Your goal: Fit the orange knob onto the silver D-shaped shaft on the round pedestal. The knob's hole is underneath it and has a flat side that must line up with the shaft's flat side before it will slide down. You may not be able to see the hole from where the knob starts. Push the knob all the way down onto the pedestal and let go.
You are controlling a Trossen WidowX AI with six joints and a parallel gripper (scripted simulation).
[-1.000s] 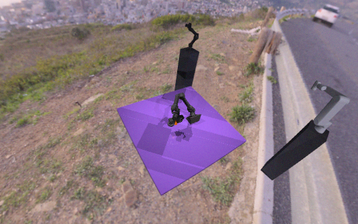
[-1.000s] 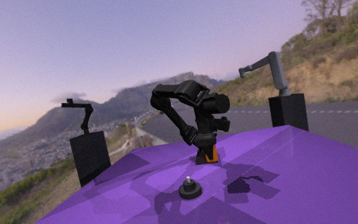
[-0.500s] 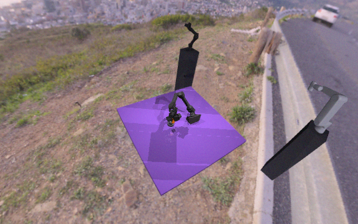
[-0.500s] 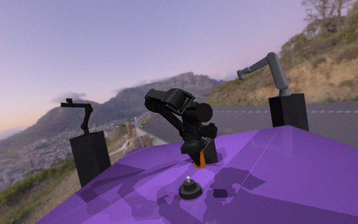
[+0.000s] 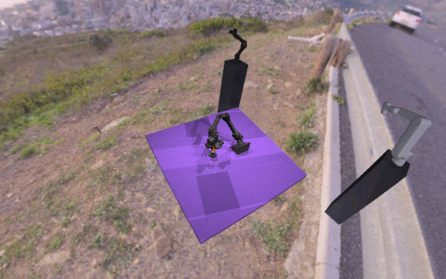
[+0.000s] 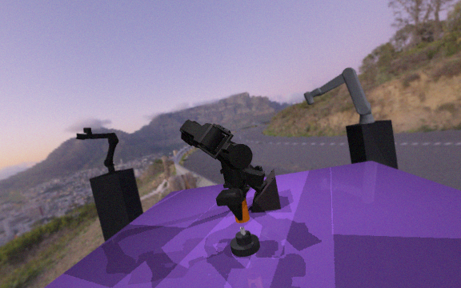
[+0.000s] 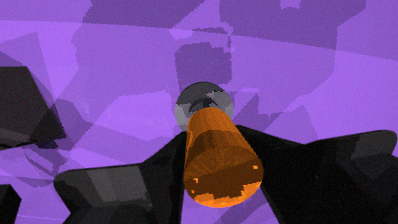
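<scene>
Now: the round pedestal 10 mm to the right of my gripper tip and 60 mm below it. The rest, counted from my gripper tip: orange knob 30 mm above.
</scene>
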